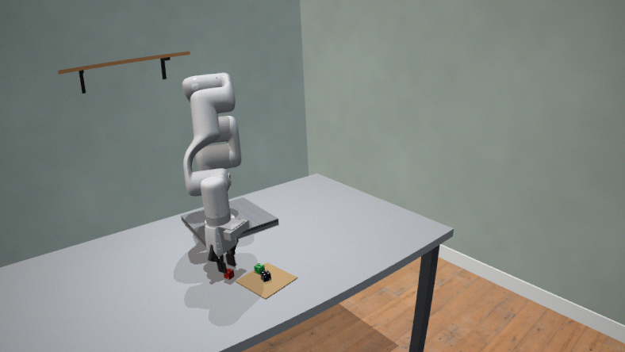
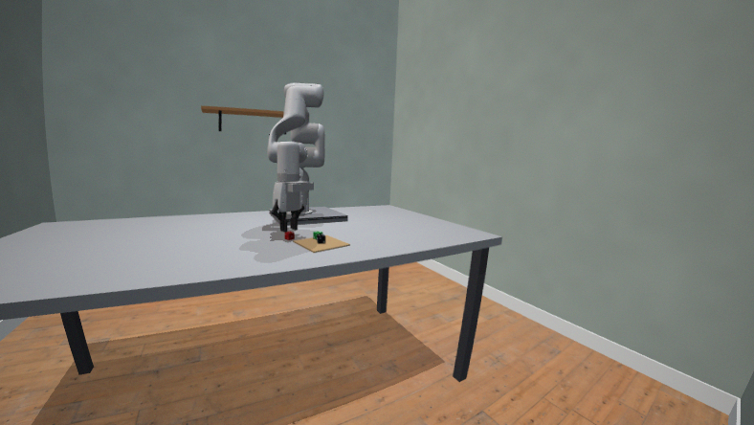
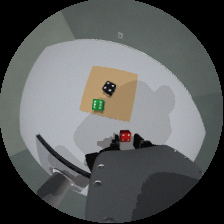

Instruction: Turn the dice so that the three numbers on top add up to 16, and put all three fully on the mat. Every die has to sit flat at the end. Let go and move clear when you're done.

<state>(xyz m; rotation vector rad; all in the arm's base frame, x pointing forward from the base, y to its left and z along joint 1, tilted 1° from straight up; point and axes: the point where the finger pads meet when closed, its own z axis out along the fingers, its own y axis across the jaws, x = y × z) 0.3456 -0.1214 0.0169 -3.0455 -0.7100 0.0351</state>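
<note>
The red die is 4 cm below my hand. The rest, counted from my hand: black die 9 cm to the left, 9 cm ahead, 3 cm below; then tan mat 9 cm to the left, 9 cm ahead, 5 cm below; then green die 9 cm to the left, 4 cm ahead, 3 cm below.
</note>
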